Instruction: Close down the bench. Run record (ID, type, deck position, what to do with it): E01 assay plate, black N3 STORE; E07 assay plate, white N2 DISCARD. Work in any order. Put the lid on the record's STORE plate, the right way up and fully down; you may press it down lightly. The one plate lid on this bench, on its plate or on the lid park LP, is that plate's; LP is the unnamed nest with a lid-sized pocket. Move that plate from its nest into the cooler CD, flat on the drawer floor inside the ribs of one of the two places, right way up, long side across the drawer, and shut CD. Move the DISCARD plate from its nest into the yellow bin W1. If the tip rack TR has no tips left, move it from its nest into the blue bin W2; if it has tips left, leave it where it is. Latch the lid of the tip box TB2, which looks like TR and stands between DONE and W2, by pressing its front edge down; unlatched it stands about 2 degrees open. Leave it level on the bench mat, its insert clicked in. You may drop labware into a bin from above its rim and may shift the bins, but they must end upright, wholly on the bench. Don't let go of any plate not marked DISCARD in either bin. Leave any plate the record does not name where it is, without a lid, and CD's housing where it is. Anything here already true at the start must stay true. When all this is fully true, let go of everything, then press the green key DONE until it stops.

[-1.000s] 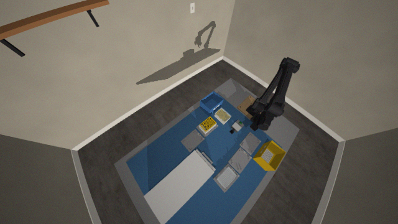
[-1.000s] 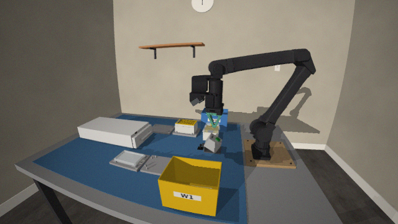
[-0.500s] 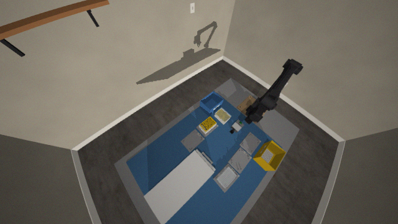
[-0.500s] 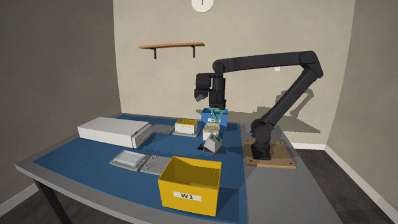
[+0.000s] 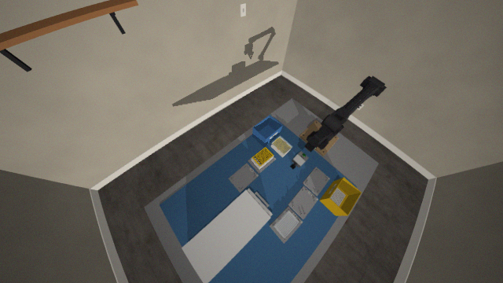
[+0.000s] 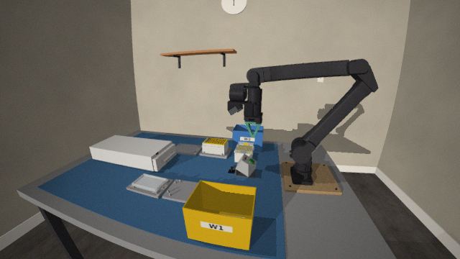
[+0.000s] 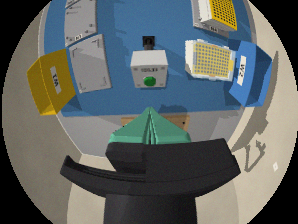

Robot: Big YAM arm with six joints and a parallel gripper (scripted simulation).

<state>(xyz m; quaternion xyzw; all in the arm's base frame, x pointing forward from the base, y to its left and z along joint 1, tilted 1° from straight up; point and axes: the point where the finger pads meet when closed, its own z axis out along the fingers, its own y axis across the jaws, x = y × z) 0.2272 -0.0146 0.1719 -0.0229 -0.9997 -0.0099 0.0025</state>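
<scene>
My hand is 12 cm above the green DONE key. The rest, counted from my hand: tip rack TR (21 cm ahead, 19 cm to the right, 13 cm below); then grey lid park nest (5 cm ahead, 18 cm to the left, 18 cm below); then done key block (2 cm ahead, 13 cm below).
</scene>
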